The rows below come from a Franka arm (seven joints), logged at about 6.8 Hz.
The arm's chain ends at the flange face. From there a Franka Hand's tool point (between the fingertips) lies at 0.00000 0.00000 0.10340 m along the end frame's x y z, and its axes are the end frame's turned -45 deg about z.
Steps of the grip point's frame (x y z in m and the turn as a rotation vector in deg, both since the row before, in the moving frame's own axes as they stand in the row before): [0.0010, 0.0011, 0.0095, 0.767, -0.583, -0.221]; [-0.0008, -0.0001, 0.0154, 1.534, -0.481, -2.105]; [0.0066, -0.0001, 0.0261, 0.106, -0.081, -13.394]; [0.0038, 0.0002, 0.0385, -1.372, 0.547, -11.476]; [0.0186, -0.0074, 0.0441, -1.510, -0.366, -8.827]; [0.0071, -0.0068, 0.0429, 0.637, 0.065, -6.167]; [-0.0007, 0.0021, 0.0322, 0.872, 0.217, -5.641]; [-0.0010, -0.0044, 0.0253, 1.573, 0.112, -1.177]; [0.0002, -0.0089, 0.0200, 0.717, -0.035, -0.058]
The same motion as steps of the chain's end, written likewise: [0.0032, 0.0003, 0.0095, 0.130, -0.955, -0.221]; [0.0020, 0.0018, 0.0154, 0.745, -1.425, -2.105]; [0.0048, -0.0047, 0.0261, 0.018, -0.132, -13.394]; [0.0003, -0.0033, 0.0385, -0.583, 1.357, -11.476]; [0.0063, -0.0207, 0.0441, -1.327, 0.809, -8.827]; [0.0010, -0.0090, 0.0429, 0.496, -0.404, -6.167]; [0.0019, 0.0033, 0.0322, 0.770, -0.463, -5.641]; [-0.0019, -0.0003, 0.0253, 1.191, -1.033, -1.177]; [-0.0052, -0.0056, 0.0200, 0.482, -0.532, -0.058]
